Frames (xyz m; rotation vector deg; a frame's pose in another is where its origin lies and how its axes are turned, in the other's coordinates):
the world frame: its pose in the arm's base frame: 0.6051 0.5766 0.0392 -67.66 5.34 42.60
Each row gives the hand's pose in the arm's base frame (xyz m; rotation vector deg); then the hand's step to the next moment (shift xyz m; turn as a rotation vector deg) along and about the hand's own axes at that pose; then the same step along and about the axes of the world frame.
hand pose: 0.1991 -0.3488 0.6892 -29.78 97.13 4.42
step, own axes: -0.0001 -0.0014 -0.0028 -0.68 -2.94 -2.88
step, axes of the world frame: -0.0030 0.0000 -0.0008 -3.58 -1.30 -1.70
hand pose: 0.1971 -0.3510 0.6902 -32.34 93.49 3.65
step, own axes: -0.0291 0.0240 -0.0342 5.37 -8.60 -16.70
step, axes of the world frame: -0.0333 0.0050 0.0382 -16.52 4.30 -9.49
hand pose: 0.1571 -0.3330 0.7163 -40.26 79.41 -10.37
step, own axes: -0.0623 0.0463 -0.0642 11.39 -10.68 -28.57
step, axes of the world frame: -0.0547 0.0369 0.0761 -26.03 11.36 -15.92
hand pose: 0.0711 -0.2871 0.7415 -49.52 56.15 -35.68
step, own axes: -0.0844 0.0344 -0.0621 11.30 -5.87 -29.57
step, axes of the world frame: -0.0345 0.0698 0.0782 -23.51 15.56 -15.55
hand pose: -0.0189 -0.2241 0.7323 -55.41 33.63 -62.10
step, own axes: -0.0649 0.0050 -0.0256 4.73 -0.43 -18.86
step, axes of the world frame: 0.0004 0.0496 0.0493 -11.91 12.51 -8.94
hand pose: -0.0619 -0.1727 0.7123 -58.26 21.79 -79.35
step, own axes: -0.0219 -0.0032 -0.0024 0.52 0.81 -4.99
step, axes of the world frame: 0.0057 0.0131 0.0171 -2.15 3.93 -2.41
